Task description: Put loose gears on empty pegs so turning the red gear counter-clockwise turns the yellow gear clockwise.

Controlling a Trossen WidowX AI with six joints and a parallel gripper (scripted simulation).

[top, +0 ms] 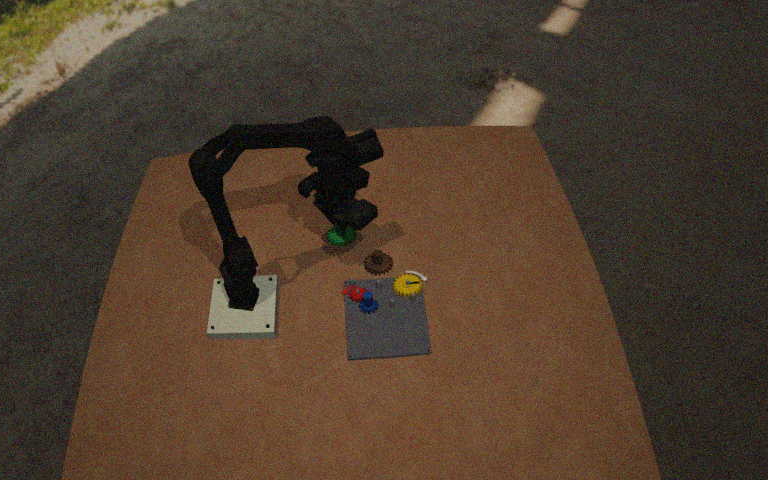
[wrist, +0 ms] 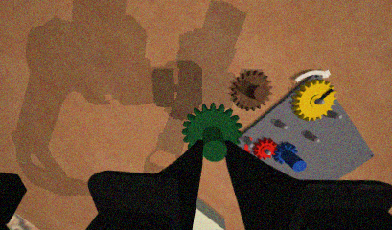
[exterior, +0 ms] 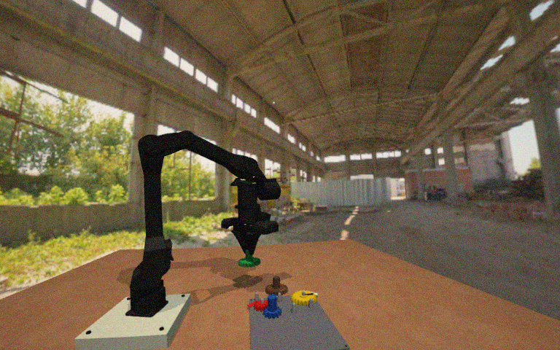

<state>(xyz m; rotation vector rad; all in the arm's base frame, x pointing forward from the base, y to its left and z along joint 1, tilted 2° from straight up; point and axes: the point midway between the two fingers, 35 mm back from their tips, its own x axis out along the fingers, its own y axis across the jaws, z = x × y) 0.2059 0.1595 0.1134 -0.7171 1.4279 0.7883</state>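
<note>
The blue gear lies 130 mm to the right of my gripper tip, 80 mm below it and 80 mm ahead of it. From my gripper tip the other things lie so: green gear (10 mm below); then brown gear (90 mm below, 80 mm ahead); then red arrow (100 mm below, 90 mm to the right, 30 mm ahead).
</note>
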